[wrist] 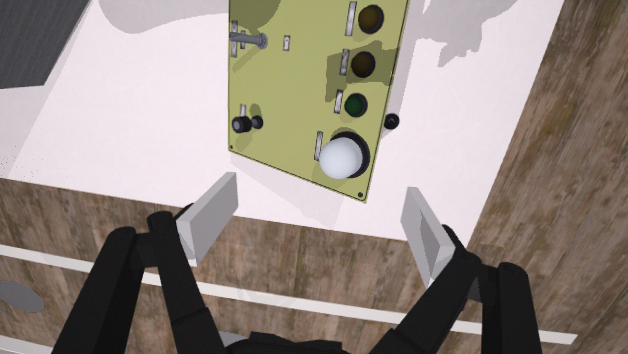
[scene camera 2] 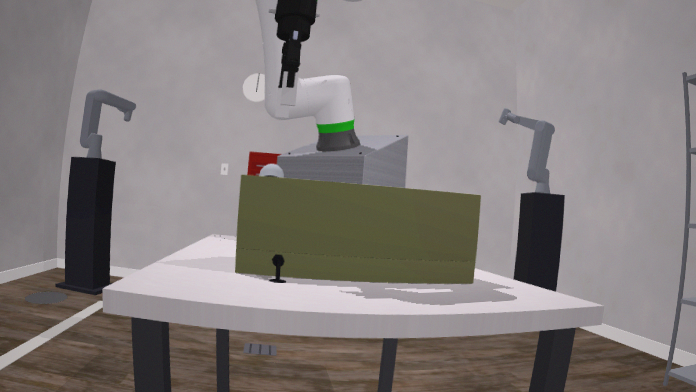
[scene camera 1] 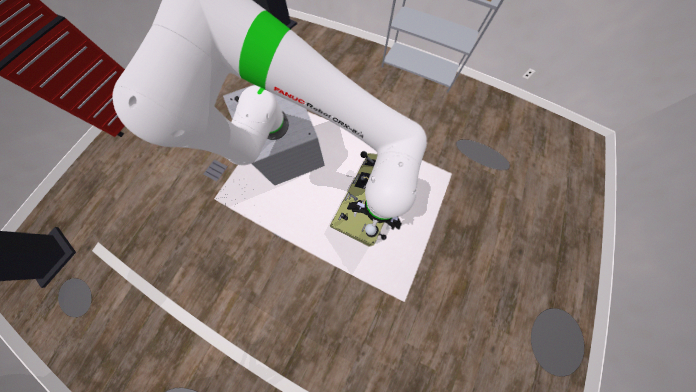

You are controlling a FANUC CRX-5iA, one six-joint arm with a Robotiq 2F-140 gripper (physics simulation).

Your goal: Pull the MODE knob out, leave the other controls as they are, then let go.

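Places are measured from the arm's base along level axes (x ahead, y left, z up), in metres.
Pixels of known places: gripper, fingertip midpoint: (wrist: 319,197) (scene camera 2: 284,111); arm's base at its link origin: (scene camera 2: 338,146) (scene camera 1: 272,124).
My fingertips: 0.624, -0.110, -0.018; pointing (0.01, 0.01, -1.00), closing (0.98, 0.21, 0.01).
Note:
For each thing: its top centre in the pictures, then the offset to it from my fingertips, as dx, dy, dz. "*": a spot on its surface instead.
- stem at a spot on its surface: (wrist: 241,124) (scene camera 1: 344,215) * -0.126, -0.018, -0.196
- white dome at a spot on its surface: (wrist: 341,158) (scene camera 2: 276,164) (scene camera 1: 372,226) * +0.020, -0.001, -0.115
- green button at a spot on its surface: (wrist: 355,105) * +0.020, +0.058, -0.142
- grey toggle at its top centre: (wrist: 241,37) -0.148, +0.096, -0.204
The olive control panel (scene camera 1: 356,235) (scene camera 2: 357,230) (wrist: 295,100) sits on the white table. A small black knob on a stem (scene camera 1: 343,216) (wrist: 241,124) stands near its left corner in the wrist view and looks like the MODE knob; its label is too blurred to read. The knob is hidden in scene camera 2. My gripper (scene camera 1: 376,215) (scene camera 2: 288,95) (wrist: 319,197) is open and empty, high above the panel's end. In the wrist view the knob lies beyond the fingertips, left of the middle of the gap, apart from both fingers.
A white dome (scene camera 1: 370,230) (scene camera 2: 271,171) (wrist: 341,158) stands near the knob's end, beside a green button (wrist: 355,105). A grey toggle (wrist: 250,39) is further along. A black ball on a stem (scene camera 1: 383,237) (scene camera 2: 278,261) (wrist: 391,121) stands beside the panel. The grey robot base (scene camera 1: 292,157) (scene camera 2: 320,170) is behind.

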